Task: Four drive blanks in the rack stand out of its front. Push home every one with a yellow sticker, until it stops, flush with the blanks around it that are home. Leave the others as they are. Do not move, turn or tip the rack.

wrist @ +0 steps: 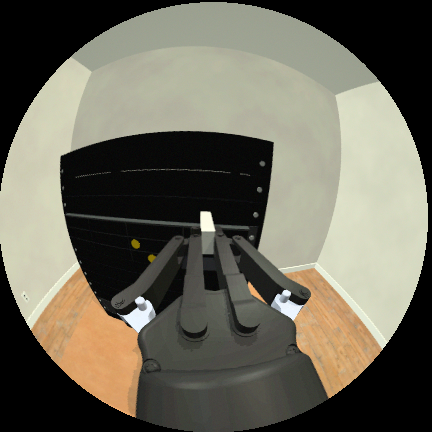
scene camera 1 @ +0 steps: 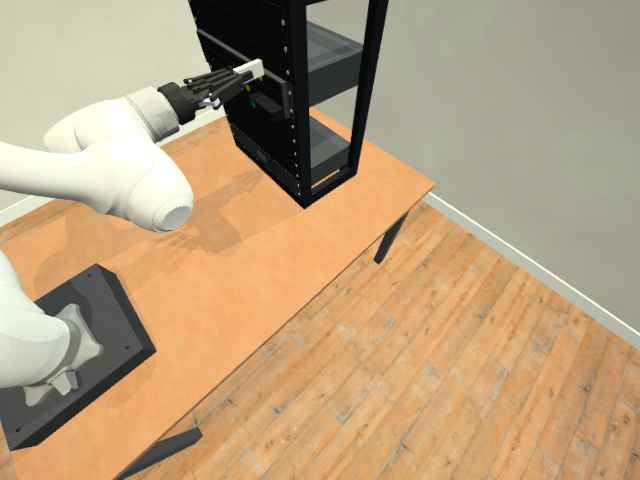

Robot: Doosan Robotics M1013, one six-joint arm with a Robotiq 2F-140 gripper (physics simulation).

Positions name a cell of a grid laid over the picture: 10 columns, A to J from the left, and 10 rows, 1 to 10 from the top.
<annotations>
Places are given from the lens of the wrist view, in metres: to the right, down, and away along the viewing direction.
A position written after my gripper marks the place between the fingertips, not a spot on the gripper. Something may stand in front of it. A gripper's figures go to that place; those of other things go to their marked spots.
my gripper (wrist: E6): -0.01, 0.01, 0.22
black rack (wrist: C6): -0.17, 0.01, 0.21
</annotations>
